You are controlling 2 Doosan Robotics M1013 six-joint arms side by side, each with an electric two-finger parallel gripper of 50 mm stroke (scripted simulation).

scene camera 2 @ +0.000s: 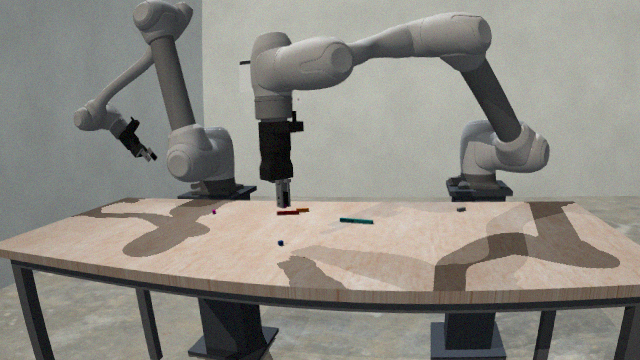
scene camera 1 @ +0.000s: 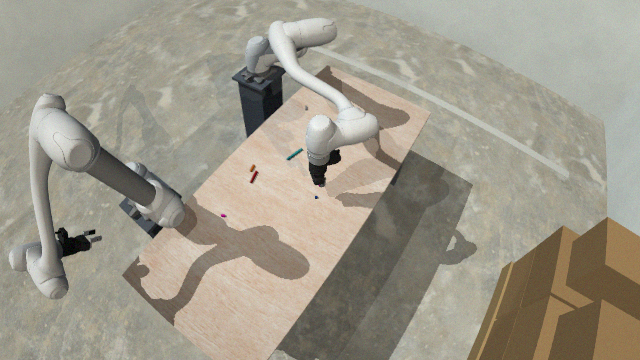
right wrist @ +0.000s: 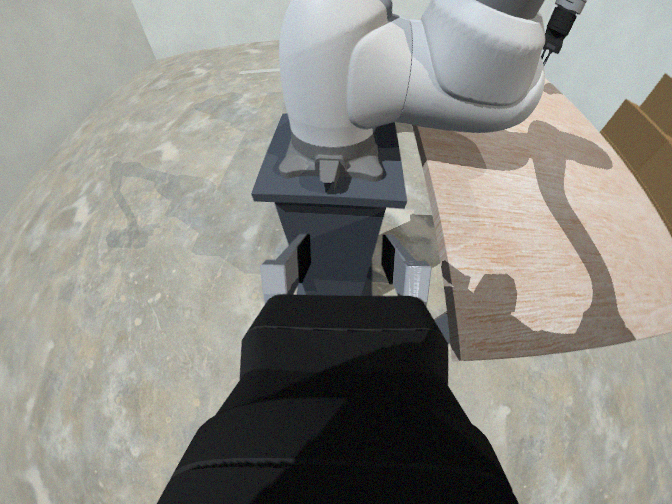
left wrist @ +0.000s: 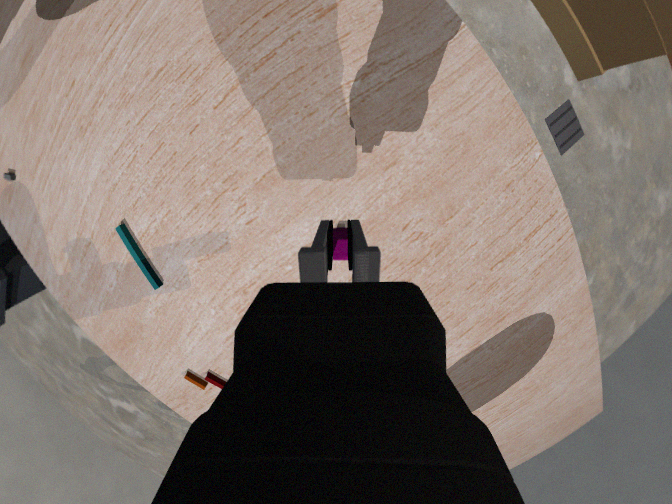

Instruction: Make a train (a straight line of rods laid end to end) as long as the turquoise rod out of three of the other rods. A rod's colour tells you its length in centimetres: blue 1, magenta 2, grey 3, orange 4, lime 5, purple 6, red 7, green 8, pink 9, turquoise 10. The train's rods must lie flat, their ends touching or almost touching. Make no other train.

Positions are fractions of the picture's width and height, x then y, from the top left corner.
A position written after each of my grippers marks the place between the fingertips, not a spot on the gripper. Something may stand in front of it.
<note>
In view: my left gripper (scene camera 2: 0.44, 0.57), my right gripper (right wrist: 0.52, 0.50) and a turquoise rod (left wrist: 0.18, 0.46).
My left gripper is seen too in the right wrist view (right wrist: 0.80, 0.13) and in the left wrist view (left wrist: 0.51, 0.47).
</note>
